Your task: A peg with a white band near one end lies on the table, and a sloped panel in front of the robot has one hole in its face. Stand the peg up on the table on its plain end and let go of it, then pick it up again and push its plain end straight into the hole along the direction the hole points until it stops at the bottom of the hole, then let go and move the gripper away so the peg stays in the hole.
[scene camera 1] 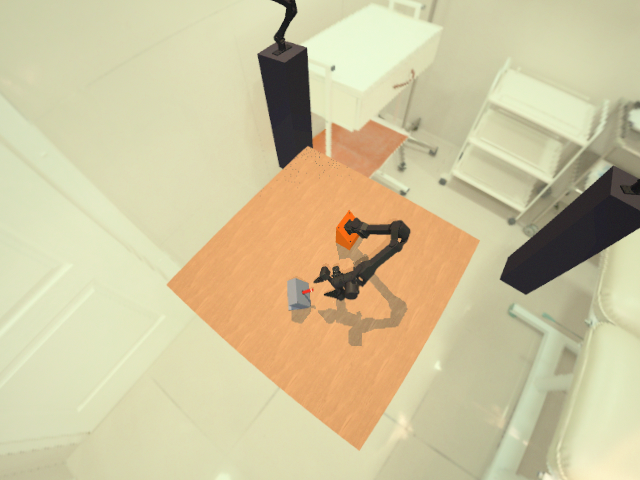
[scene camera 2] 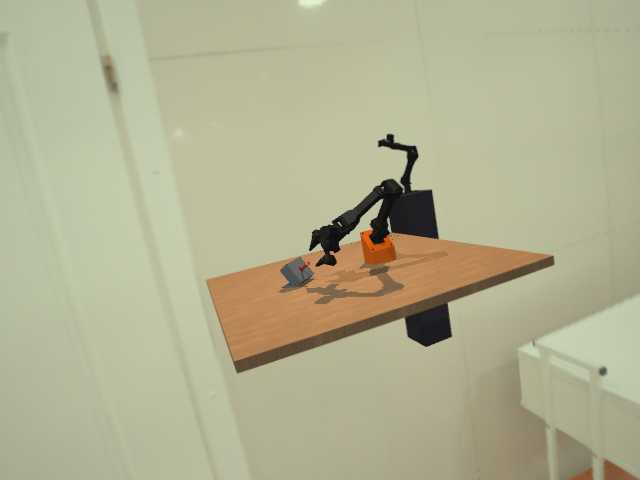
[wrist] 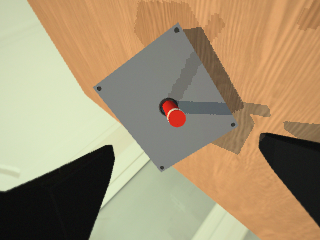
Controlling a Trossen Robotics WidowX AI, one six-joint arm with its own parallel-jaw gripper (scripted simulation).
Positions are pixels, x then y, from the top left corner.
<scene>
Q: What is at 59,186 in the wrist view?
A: The gripper.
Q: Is the gripper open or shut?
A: Open.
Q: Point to a sloped panel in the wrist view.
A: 169,67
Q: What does the gripper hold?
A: Nothing.
</scene>
